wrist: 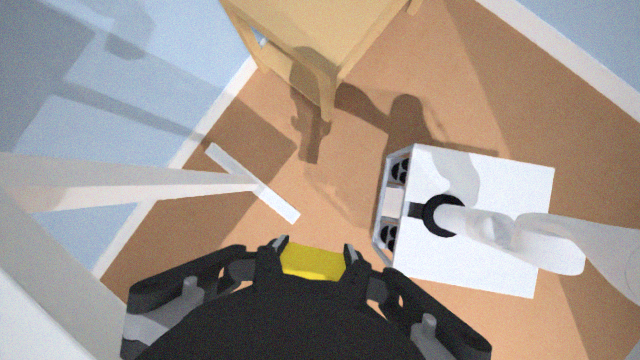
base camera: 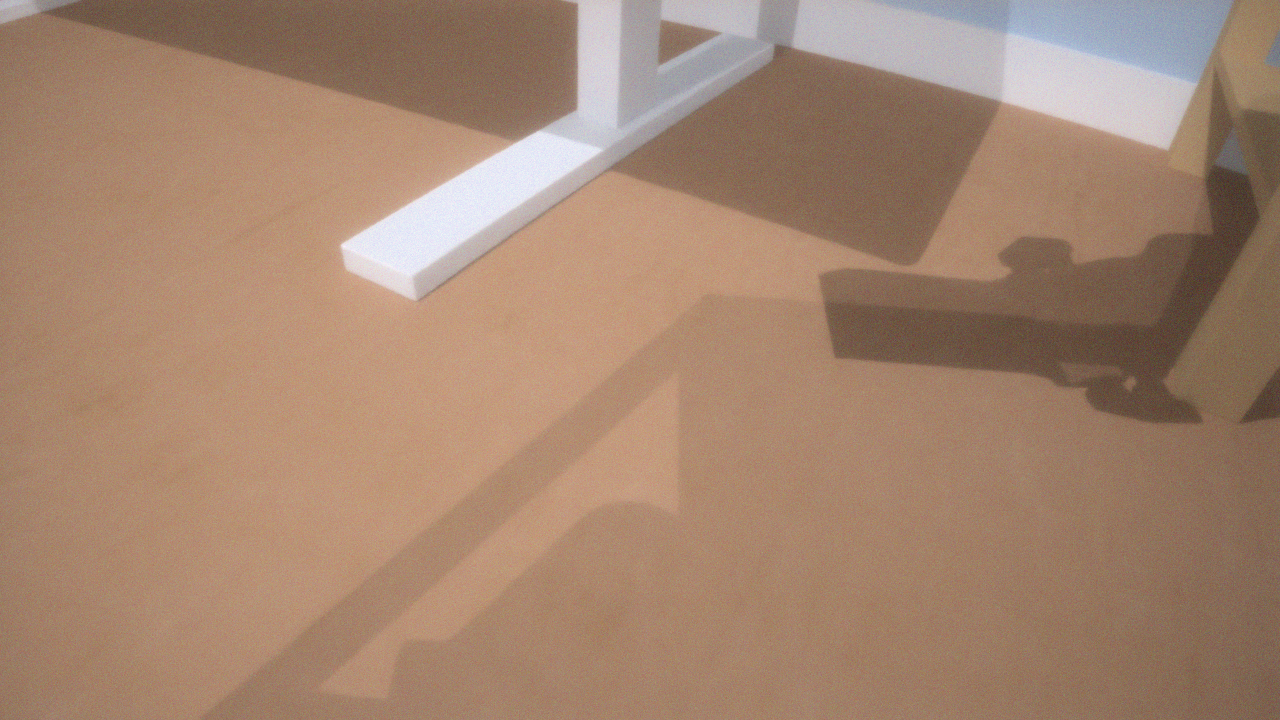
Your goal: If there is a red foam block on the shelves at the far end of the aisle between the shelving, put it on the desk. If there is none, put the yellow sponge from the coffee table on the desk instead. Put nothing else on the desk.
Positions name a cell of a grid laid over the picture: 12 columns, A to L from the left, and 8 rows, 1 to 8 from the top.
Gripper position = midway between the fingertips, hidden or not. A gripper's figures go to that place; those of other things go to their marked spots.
Scene:
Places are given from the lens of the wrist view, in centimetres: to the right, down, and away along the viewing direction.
my gripper (wrist: F6): 0, 7, 16
yellow sponge (wrist: F6): -1, 6, 13
tan wooden coffee table (wrist: F2): -2, -44, 58
The marked spots on the tan wooden coffee table and the yellow sponge are 68 cm apart.

